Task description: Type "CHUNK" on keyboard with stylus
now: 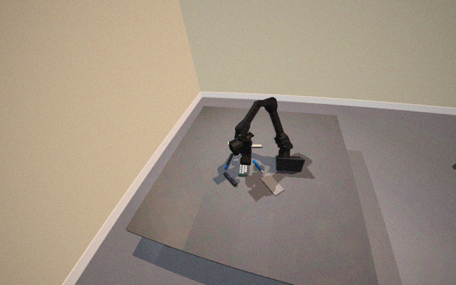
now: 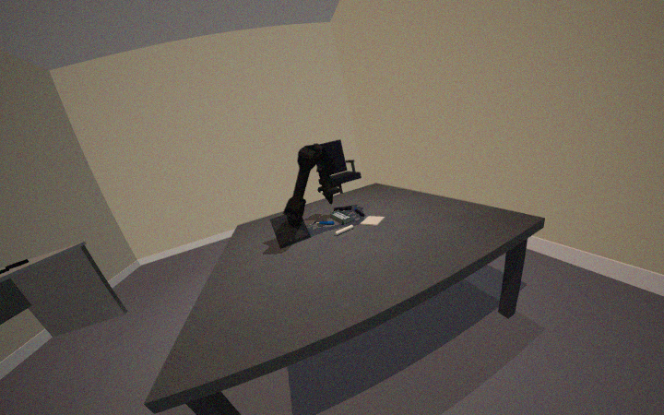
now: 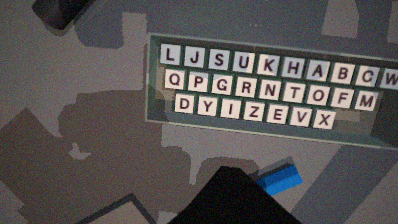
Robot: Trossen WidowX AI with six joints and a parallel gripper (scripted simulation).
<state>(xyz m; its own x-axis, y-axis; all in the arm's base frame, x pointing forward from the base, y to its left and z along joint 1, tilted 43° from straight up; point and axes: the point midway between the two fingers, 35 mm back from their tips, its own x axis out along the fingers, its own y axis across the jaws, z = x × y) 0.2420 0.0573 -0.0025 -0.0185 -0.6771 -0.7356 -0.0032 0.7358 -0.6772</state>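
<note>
My gripper tip is now 90 mm past the blue stylus and 90 mm above it. The rest, counted from my gripper tip: grey flat card: 160 mm behind, 110 mm to the left, 90 mm below; black cylinder: 110 mm ahead, 100 mm to the left, 80 mm below; blue pen: 140 mm ahead, 90 mm below, 30 mm to the right.
</note>
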